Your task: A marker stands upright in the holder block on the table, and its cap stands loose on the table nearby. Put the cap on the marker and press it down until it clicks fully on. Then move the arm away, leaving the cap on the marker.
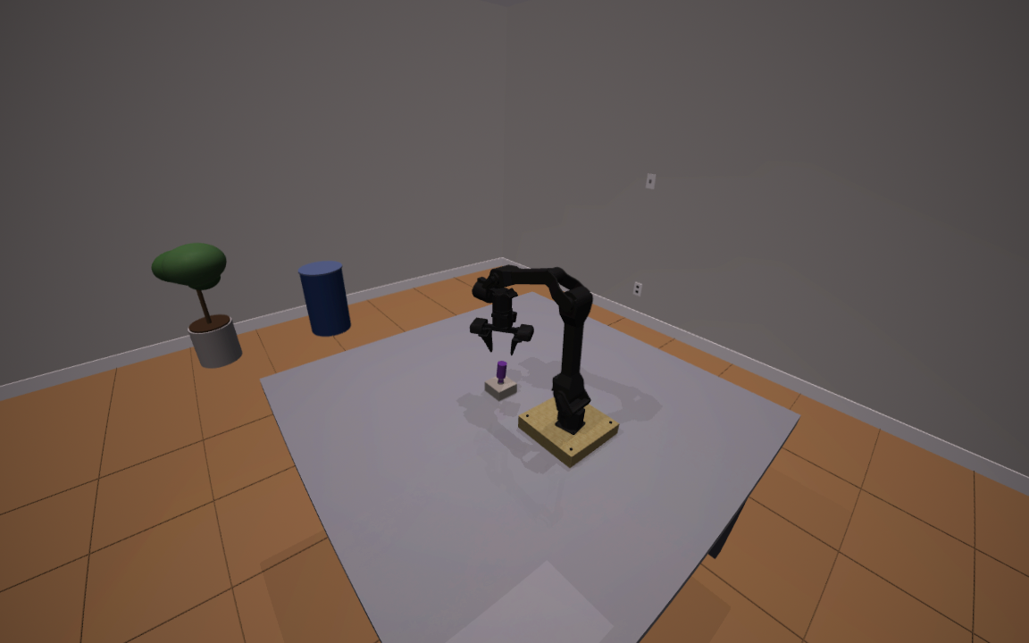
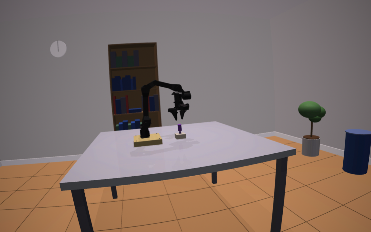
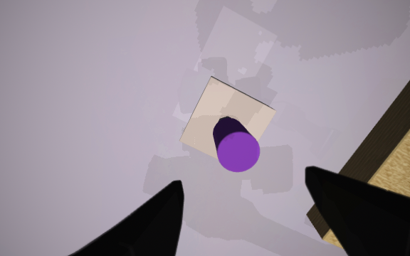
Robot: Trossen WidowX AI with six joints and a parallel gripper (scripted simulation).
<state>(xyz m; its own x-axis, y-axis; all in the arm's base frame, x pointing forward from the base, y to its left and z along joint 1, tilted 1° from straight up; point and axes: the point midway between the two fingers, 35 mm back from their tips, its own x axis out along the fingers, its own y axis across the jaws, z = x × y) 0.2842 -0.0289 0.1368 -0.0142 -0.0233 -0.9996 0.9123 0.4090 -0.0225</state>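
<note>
Now: the purple cap 6 cm below my gripper tip.
</note>
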